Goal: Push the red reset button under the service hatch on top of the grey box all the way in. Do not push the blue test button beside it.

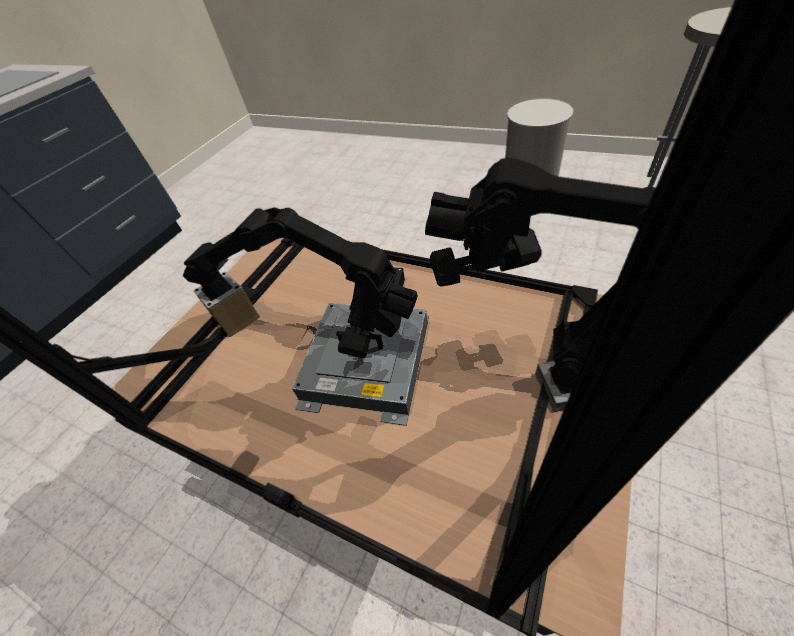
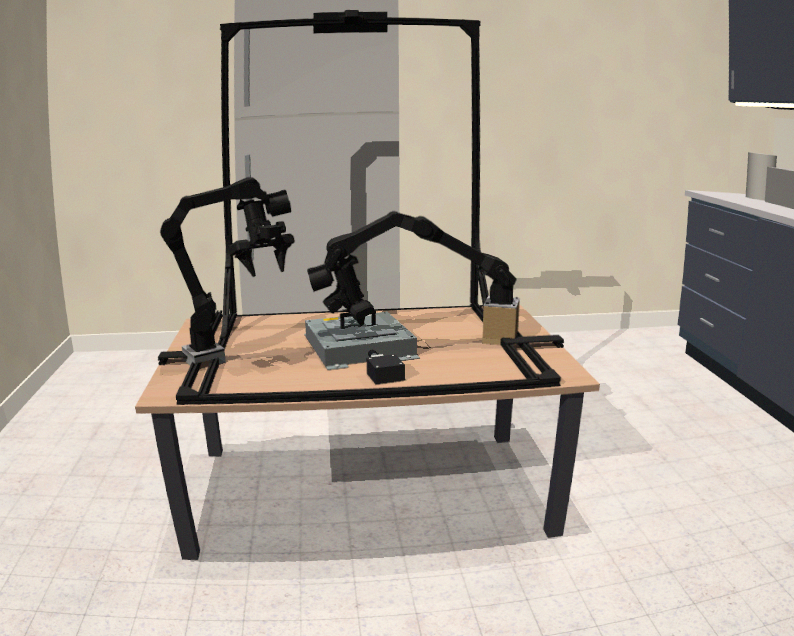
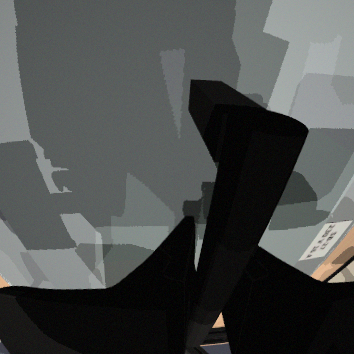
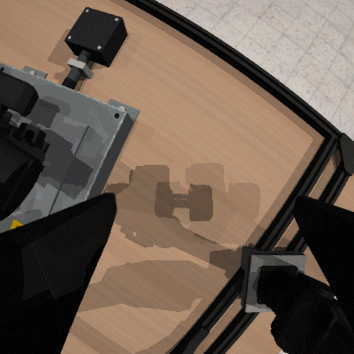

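Note:
The grey box [image 1: 395, 399] [image 2: 344, 356] [image 4: 105, 126] sits in the middle of the table. Its flat service hatch [image 1: 332, 362] [image 3: 88, 105] lies on top, with a black bar handle [image 3: 246, 158]. My left gripper [image 1: 357, 347] [image 2: 357, 316] [image 3: 199, 223] is down on the box top, shut on that handle. The red and blue buttons are hidden. My right gripper [image 1: 483, 259] [image 2: 265, 260] [image 4: 206, 203] is open and empty. It hangs high above the table, beside the box.
A small black block [image 4: 96, 31] [image 2: 386, 369] with a bolt sits against one side of the box. A tan block [image 1: 233, 309] [image 2: 501, 323] stands at the left arm's base. Black frame rails [image 1: 287, 499] edge the table. A dark cabinet [image 1: 111, 189] stands off the table.

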